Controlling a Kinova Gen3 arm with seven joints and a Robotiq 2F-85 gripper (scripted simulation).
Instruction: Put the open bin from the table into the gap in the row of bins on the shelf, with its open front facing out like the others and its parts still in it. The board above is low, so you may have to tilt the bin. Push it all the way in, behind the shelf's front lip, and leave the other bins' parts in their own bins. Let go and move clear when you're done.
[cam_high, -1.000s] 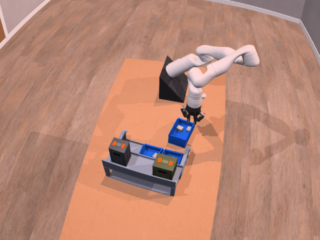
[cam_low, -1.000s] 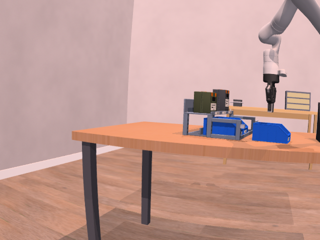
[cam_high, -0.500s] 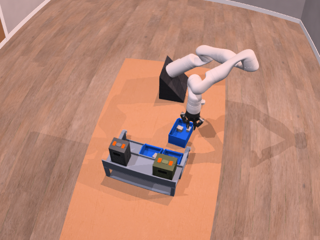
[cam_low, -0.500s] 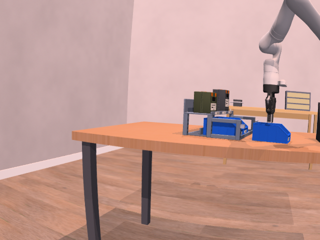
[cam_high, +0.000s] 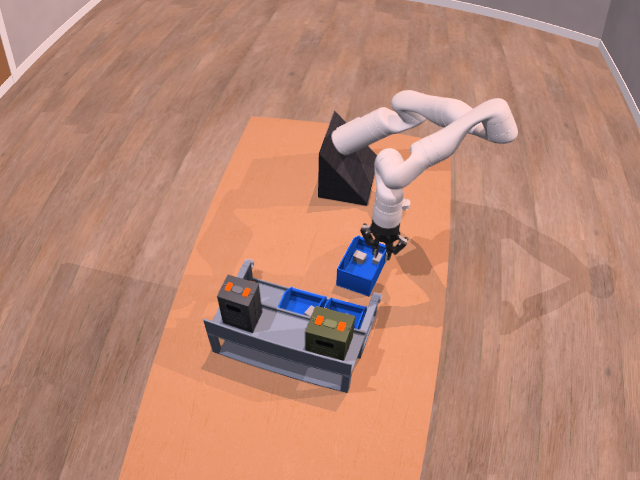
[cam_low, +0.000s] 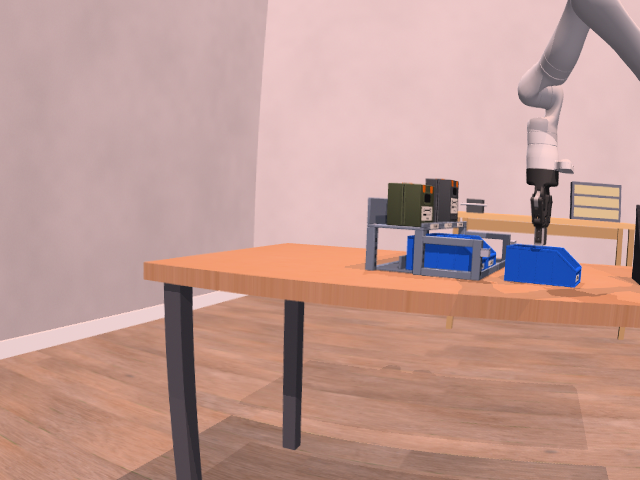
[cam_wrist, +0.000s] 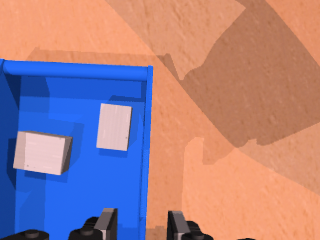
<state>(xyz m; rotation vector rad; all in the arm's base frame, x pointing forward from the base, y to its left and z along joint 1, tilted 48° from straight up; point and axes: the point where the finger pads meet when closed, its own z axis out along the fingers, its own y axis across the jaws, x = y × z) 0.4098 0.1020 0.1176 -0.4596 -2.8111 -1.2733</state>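
Right now the grey block is 90 mm below my hand, 60 mm to the right of it and 50 mm behind it. Also, from my hand: grey shelf 220 mm ahead, 200 mm to the right, 30 mm below; then dark grey box 330 mm to the right, 270 mm ahead, 60 mm above; then olive box 310 mm ahead, 110 mm to the right, 50 mm above.
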